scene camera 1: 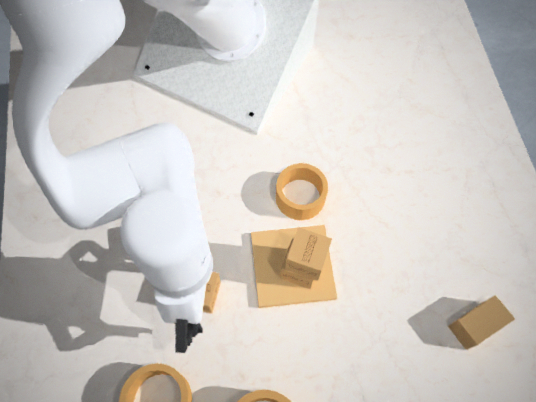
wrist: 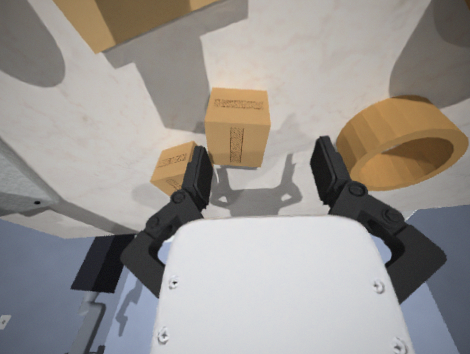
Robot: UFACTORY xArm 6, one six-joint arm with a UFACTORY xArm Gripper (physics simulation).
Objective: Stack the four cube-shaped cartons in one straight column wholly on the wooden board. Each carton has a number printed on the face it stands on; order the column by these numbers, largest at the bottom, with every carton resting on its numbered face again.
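Frame: origin at the arm's base, x left, y ahead, z down, level; metres.
Seen in the pictures: gripper, between the fingertips: (wrist: pixel 259 153); arm's base, origin of its link: (scene camera 1: pixel 230 25).
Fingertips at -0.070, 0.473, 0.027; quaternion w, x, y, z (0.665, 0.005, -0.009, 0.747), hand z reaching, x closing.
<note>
Pixels of each thing's top centre, then the offset from my fingertips to it, as dx, dy, dz. "spot": a spot on its surface instead.
- wooden board, centre of its top: (scene camera 1: pixel 293 264) +0.147, -0.055, +0.047
- upper carton, centre of its top: (scene camera 1: pixel 309 248) +0.163, -0.044, -0.053
- lower carton, centre of its top: (scene camera 1: pixel 302 258) +0.158, -0.046, -0.003
- third carton, centre of its top: (wrist: pixel 236 147) (scene camera 1: pixel 197 285) +0.002, -0.019, +0.009
- smaller-looking fourth carton, centre of its top: (wrist: pixel 180 189) -0.052, -0.103, +0.009
- orange ring, centre of its top: (scene camera 1: pixel 302 186) +0.171, -0.174, +0.016
- partly visible ring, a spot on its surface: (scene camera 1: pixel 264 395) spot: +0.090, +0.135, +0.006
- plain oblong block, centre of its top: (scene camera 1: pixel 486 319) +0.411, +0.053, +0.015
On the wooden board (scene camera 1: pixel 267 295) (wrist: pixel 81 22), two cartons are stacked: the upper carton (scene camera 1: pixel 315 248) sits turned slightly against the lower carton (scene camera 1: pixel 299 278), which shows below its edge. A third carton (scene camera 1: pixel 213 292) (wrist: pixel 237 137) stands on the table left of the board, partly covered by the arm in the scene view. A smaller-looking fourth carton (wrist: pixel 170 162) stands behind the left finger in the wrist view; the arm hides it in the scene view. My gripper (scene camera 1: pixel 189 335) (wrist: pixel 259 153) is open and empty, tilted, with the third carton just beyond its fingertips, nearer the left finger. Numbered faces are hidden.
An orange ring (scene camera 1: pixel 301 210) stands behind the board. Another ring (scene camera 1: pixel 129 386) and a partly visible ring (scene camera 1: pixel 264 395) are at the front edge. A plain oblong block (scene camera 1: pixel 485 320) lies far right. A ring (wrist: pixel 365 132) is right of the fingers. The robot's base plate (scene camera 1: pixel 210 92) is at the back.
</note>
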